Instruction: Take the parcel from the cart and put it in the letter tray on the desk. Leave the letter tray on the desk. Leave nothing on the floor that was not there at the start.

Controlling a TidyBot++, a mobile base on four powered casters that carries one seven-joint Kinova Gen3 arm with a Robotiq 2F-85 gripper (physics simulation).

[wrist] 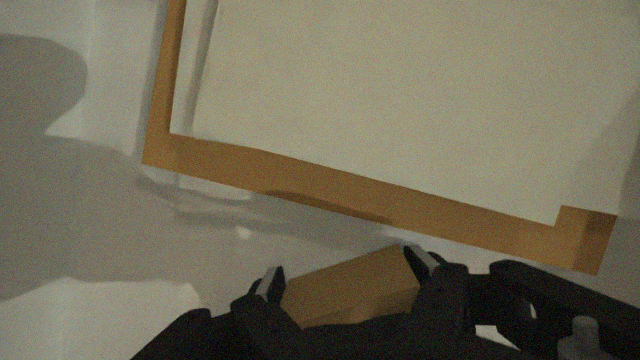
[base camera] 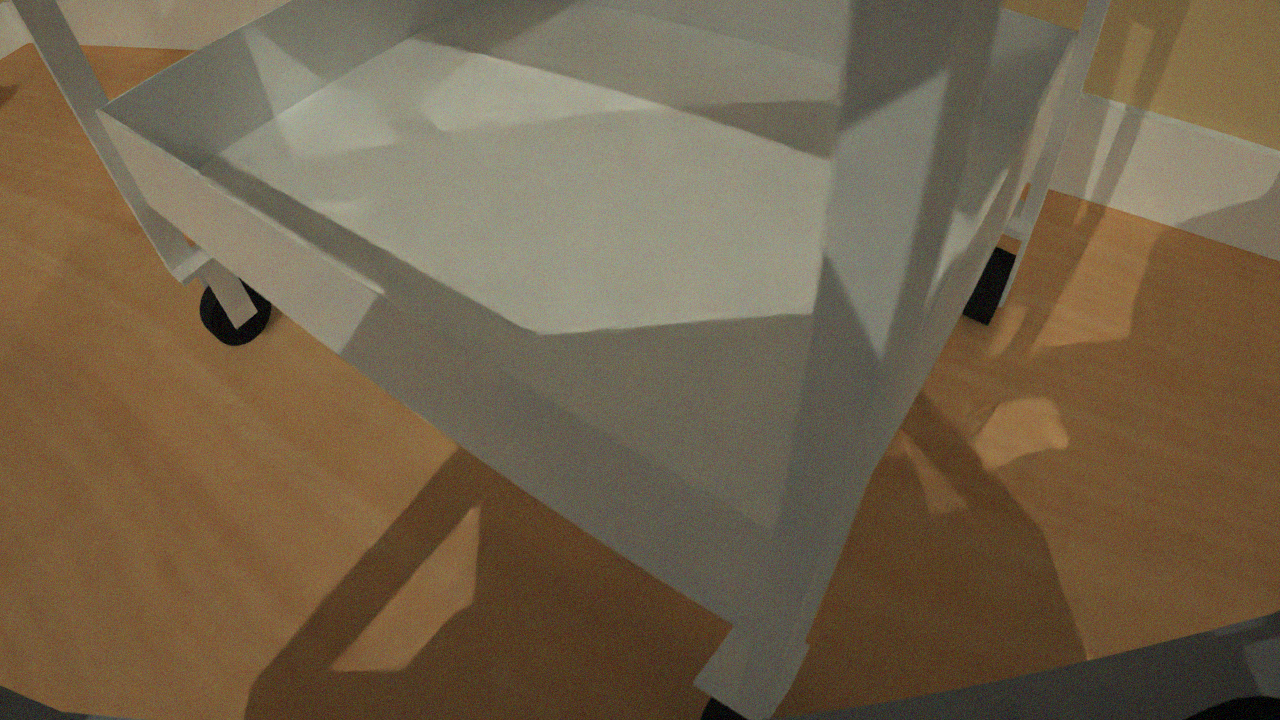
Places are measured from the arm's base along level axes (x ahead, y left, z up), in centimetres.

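Pixels of known places: gripper, fingertip midpoint: [wrist: 345, 274].
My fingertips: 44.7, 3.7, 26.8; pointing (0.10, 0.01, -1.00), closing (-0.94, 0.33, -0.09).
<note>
Ahead of a thing's pixels: the offset from my fingertips to its middle, as dx, dy, dz. "spot": to the spot under its first point.
The parcel {spot: -0.7, -0.5, +3.7} [wrist: 354, 292], a small brown box, sits between the two black fingertips in the wrist view. My gripper [wrist: 345, 274] is shut on it, one finger against each side. The parcel's lower part is hidden behind the gripper. Under and around it is a pale grey surface. The grey cart [base camera: 537, 447] stands close in front of the base in the base camera view, where its lower shelf and corner posts show. The letter tray and the desk cannot be made out with certainty in either view.
A large rectangular thing with a brown border {-7.5, -8.4, +0.5} [wrist: 320, 175] and a pale inside lies just beyond the parcel. The cart's near post [base camera: 859, 268] rises close to the base. Black casters [base camera: 234, 313] [base camera: 989, 288] stand on the wooden floor, with a wall behind at the right.
</note>
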